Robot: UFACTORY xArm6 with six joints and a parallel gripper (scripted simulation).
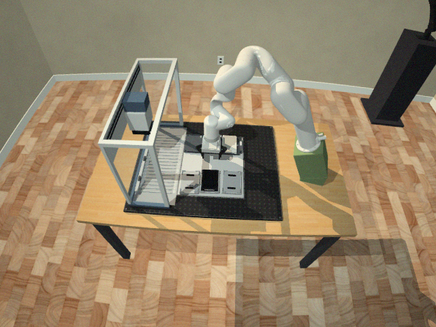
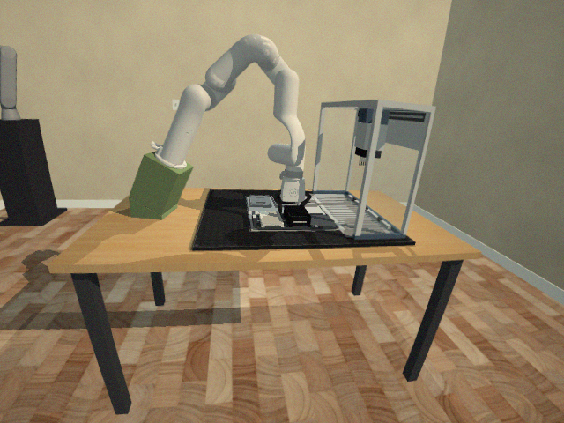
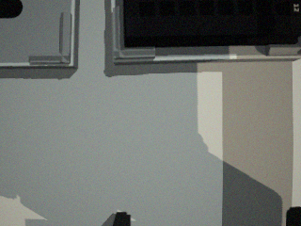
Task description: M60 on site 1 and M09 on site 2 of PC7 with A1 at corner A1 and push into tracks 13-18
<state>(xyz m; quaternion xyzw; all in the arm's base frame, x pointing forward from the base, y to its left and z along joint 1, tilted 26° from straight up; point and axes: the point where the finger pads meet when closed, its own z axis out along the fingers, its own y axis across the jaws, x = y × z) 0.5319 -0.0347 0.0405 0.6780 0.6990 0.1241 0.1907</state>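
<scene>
Now: hand 1 cm past the apron, 4 cm to the right of it and 1 cm above it. From my hand the other things lie so: black 96-well plate: 16 cm to the left; carrier PC7: 9 cm to the right; nest S1: 12 cm behind, 16 cm to the left, 1 cm below.
</scene>
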